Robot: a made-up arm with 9 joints.
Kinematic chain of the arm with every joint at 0, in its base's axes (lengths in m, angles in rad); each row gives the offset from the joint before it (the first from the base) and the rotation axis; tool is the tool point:
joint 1: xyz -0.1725 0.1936 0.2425 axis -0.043 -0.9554 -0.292
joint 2: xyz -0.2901 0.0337 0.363 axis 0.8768 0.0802 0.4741
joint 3: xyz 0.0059 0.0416 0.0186 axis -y
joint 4: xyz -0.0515 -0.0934 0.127 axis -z
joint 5: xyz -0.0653 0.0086 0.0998 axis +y
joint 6: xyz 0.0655 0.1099 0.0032 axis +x
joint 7: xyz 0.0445 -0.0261 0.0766 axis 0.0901 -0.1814 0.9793
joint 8: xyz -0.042 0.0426 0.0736 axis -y
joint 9: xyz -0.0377 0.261 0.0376 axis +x
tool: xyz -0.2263 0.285 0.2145
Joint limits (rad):
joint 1: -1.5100..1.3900
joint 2: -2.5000..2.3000
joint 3: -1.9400..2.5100
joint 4: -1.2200..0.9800
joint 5: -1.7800..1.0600
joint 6: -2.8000..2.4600
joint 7: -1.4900..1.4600
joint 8: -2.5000..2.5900
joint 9: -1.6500..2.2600
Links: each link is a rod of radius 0.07 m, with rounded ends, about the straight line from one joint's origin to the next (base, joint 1, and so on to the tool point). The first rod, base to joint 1, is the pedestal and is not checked.
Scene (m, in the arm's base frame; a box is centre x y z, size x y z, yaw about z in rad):
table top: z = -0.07
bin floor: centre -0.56 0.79 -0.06 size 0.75 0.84 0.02 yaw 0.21
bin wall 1: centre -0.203 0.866 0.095 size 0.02 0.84 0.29 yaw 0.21
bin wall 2: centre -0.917 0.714 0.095 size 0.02 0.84 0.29 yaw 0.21
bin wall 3: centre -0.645 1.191 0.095 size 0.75 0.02 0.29 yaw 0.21
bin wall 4: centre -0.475 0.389 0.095 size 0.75 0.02 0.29 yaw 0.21
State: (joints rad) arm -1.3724 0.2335 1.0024 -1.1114 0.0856 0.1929 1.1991 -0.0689 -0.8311
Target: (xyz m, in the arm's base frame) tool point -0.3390 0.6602 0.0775
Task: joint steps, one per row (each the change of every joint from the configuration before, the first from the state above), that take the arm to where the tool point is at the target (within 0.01 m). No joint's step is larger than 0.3 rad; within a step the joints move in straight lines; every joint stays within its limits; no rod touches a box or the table.
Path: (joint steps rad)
1: 0.1216 0.1878 0.2889 0.1927 -0.1928 -0.1438 -0.1839 0.0782 -0.1296
2: 0.1217 0.1877 0.2889 0.1928 -0.1927 -0.1438 -0.1839 0.0782 -0.1296
3: 0.1216 0.1878 0.2889 0.1927 -0.1928 -0.1437 -0.1839 0.0782 -0.1296
4: 0.1741 -0.0620 0.2129 -0.0902 0.0794 0.0458 -0.0196 -0.0957 0.2278
5: 0.1741 -0.0619 0.2129 -0.0902 0.0793 0.0458 -0.0195 -0.0956 0.2278

